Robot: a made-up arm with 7 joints.
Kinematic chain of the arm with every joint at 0, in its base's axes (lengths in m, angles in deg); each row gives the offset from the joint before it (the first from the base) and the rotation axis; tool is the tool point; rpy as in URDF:
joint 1: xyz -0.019 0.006 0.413 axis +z
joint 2: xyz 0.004 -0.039 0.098 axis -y
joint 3: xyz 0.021 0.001 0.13 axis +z
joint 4: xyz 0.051 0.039 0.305 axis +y
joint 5: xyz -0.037 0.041 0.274 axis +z
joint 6: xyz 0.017 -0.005 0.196 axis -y
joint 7: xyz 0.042 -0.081 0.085 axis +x
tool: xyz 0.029 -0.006 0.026 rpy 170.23 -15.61 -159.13
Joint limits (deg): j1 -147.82..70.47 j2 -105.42..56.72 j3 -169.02..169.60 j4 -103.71..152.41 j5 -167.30..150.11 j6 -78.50..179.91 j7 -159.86..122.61
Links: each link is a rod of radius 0.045 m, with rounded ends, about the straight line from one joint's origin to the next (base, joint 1, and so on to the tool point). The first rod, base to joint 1, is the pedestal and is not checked.
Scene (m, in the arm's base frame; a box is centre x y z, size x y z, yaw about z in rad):
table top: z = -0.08
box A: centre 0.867 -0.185 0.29 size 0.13 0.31 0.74 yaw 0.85
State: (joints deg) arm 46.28 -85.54 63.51 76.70 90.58 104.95 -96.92
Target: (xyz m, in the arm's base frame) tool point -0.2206 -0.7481 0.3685
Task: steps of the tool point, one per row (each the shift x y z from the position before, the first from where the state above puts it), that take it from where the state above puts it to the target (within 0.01 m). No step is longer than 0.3 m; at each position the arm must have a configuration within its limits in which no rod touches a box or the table.
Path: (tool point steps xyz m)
1: 0.0970 -0.1019 -0.0664
2: 0.0705 -0.1243 -0.0519
3: 0.0354 -0.1330 -0.0328
4: -0.0004 -0.1257 -0.0127
5: -0.0296 -0.1041 0.0055
6: 0.0787 -0.1826 -0.0467
7: 0.0005 -0.2256 -0.0021
8: -0.0944 -0.2237 0.0495
9: -0.1800 -0.1718 0.1015
10: -0.2307 -0.0798 0.1466

